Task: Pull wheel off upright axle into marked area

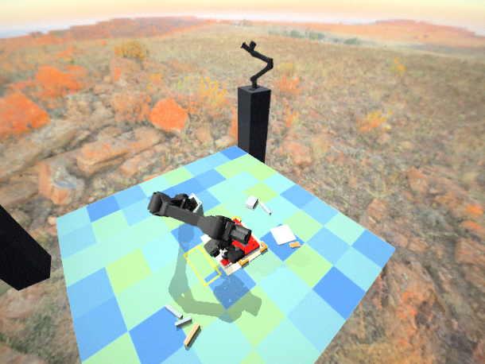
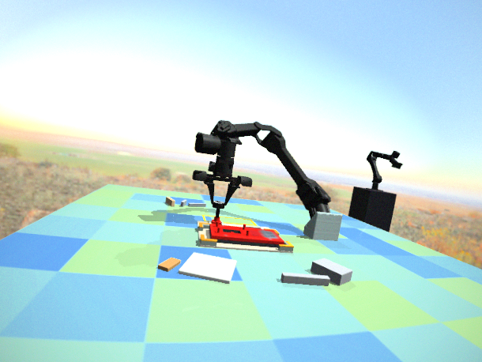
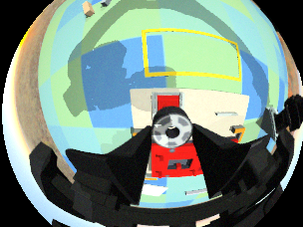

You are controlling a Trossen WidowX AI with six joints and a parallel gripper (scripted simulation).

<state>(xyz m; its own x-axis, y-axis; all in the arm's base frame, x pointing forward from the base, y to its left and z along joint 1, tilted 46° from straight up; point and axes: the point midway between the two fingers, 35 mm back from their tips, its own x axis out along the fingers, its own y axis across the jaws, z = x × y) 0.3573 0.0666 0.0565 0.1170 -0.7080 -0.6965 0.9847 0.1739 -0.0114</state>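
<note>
Right now my gripper tip is 7 cm past the white fixture plate, 9 cm to the right of it and 6 cm above it. The rest, counted from my gripper tip: black wheel: right at my gripper tip; then wooden bar: 19 cm ahead, 24 cm to the right, 6 cm below.
</note>
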